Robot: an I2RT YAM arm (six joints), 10 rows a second.
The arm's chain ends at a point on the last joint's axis. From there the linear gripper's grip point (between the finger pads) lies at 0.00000 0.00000 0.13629 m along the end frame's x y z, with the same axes.
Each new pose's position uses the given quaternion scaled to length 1; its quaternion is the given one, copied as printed.
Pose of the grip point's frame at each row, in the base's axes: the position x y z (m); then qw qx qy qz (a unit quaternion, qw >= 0):
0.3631 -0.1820 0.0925 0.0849 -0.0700 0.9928 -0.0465
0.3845 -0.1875 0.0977 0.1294 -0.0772 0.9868 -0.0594
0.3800 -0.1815 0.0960 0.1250 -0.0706 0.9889 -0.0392
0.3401 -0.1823 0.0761 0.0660 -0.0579 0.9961 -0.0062
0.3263 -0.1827 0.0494 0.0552 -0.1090 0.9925 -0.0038
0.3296 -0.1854 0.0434 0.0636 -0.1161 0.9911 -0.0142
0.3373 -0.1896 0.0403 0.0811 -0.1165 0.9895 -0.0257
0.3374 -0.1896 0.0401 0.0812 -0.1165 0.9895 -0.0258
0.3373 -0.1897 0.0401 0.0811 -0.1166 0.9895 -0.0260
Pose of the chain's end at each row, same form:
0.3392 -0.1710 0.2262 0.0849 -0.0700 0.9928 -0.0465
0.3484 -0.1742 0.2285 0.1294 -0.0772 0.9868 -0.0594
0.3456 -0.1733 0.2276 0.1250 -0.0706 0.9889 -0.0392
0.3221 -0.1817 0.2112 0.0660 -0.0579 0.9961 -0.0062
0.3113 -0.1833 0.1849 0.0552 -0.1090 0.9925 -0.0038
0.3120 -0.1836 0.1785 0.0636 -0.1161 0.9911 -0.0142
0.3146 -0.1852 0.1746 0.0811 -0.1165 0.9895 -0.0257
0.3147 -0.1852 0.1744 0.0812 -0.1165 0.9895 -0.0258
0.3146 -0.1853 0.1744 0.0811 -0.1166 0.9895 -0.0260

